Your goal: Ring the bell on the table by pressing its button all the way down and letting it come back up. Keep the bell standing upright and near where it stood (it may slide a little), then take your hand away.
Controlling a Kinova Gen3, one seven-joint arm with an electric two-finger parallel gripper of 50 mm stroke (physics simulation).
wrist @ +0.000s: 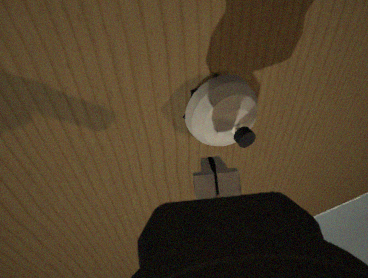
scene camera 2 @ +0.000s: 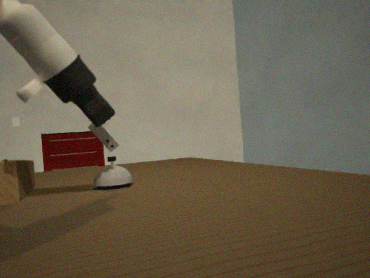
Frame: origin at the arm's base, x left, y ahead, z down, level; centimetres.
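Seen in the pictures: gripper, fingertip midpoint: [wrist: 211,169] [scene camera 2: 114,147].
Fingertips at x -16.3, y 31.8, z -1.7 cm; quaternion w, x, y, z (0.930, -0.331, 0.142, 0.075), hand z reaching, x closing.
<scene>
Offsets run from my fingertips to a thing's top centre. Level surfaces: height alone.
The bell @(dy +0.5, dx +4.6, dz +2.0 cm) [scene camera 2: 114,177] [wrist: 210,117] is a pale dome with a dark base, upright on the wooden table. Its small black button @(dy +0.5, dx +4.6, dz +2.0 cm) [scene camera 2: 112,159] [wrist: 244,137] stands up on a thin stem, raised above the dome. My gripper [scene camera 2: 115,148] [wrist: 211,169] is shut with nothing between the fingers. In the scene view its tilted fingertips are a little above the button, with a small gap. In the wrist view the fingertips show below the dome and to the left of the button. The gripper's shadow falls over part of the dome.
A wooden block [scene camera 2: 15,181] stands on the table @(dz +8.6 cm) [scene camera 2: 225,225] [wrist: 125,165] at the left in the scene view. A red drawer cabinet [scene camera 2: 72,150] is behind the table. The table's edge shows at the lower right of the wrist view.
</scene>
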